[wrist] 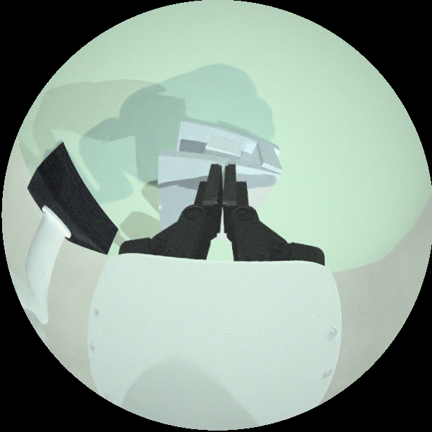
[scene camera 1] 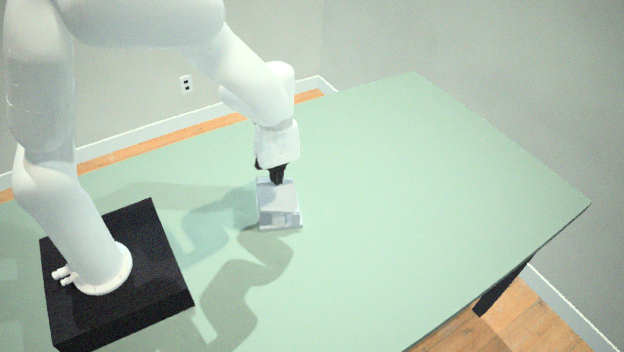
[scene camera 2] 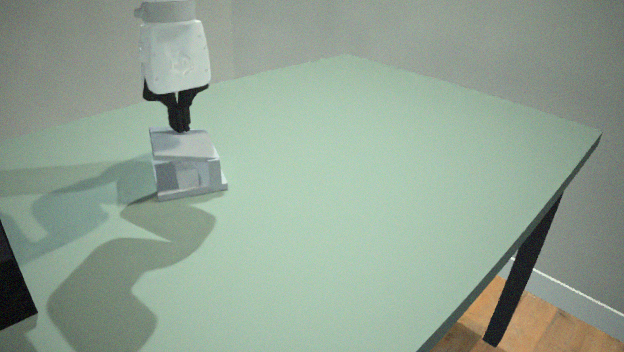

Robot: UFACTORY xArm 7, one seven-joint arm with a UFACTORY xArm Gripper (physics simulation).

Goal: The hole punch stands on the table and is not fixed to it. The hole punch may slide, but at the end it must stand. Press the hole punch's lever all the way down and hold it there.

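Frame: origin at the arm's base, x ahead, y left, z up, level; metres.
Where they show: gripper, between the fingertips: point(scene camera 1: 276, 181) point(scene camera 2: 180, 130); arm's base, origin of its link: point(scene camera 1: 102, 268).
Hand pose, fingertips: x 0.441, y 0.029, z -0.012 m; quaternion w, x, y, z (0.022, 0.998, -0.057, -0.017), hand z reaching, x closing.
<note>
Each offset is from my fingertips to the top centre of the thing. Level surfaces: height alone.
The pale grey hole punch {dx -0.018, dy -0.036, dz +0.009 m} point(scene camera 1: 273, 220) point(scene camera 2: 188, 178) point(wrist: 225, 144) stands upright on the green table. Its flat lever {dx -0.020, dy -0.035, dz +0.009 m} point(scene camera 1: 279, 199) point(scene camera 2: 182, 145) point(wrist: 175, 192) lies low over the body, with little gap between them in scene camera 2. Whether it is at its very lowest cannot be told. My gripper point(scene camera 1: 276, 183) point(scene camera 2: 181, 130) point(wrist: 224, 180) is shut and empty and points down. Its fingertips are at the lever's top near the far edge and seem to touch it. The exact contact and the far side of the hole punch are hidden.
The green table {dz -0.066 m} point(scene camera 1: 425, 200) point(scene camera 2: 375, 200) carries the hole punch. The arm's black base block point(scene camera 1: 145, 250) point(scene camera 2: 12, 285) point(wrist: 75, 200) is to the left of the hole punch in the scene views. Grey walls stand behind the table.
</note>
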